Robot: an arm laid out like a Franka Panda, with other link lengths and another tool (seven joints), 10 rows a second.
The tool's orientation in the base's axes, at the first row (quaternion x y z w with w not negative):
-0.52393 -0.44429 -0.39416 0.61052
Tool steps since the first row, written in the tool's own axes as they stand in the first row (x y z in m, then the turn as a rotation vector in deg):
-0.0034 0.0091 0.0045 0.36 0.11 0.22
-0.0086 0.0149 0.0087 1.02 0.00 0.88
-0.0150 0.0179 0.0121 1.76 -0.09 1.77
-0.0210 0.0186 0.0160 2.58 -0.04 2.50
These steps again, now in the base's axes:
0.0070 0.0058 -0.0056 0.18 0.23 0.32
0.0104 0.0108 -0.0120 0.19 0.86 1.02
0.0110 0.0147 -0.0188 0.20 1.71 1.81
0.0094 0.0188 -0.0246 0.40 2.43 2.62

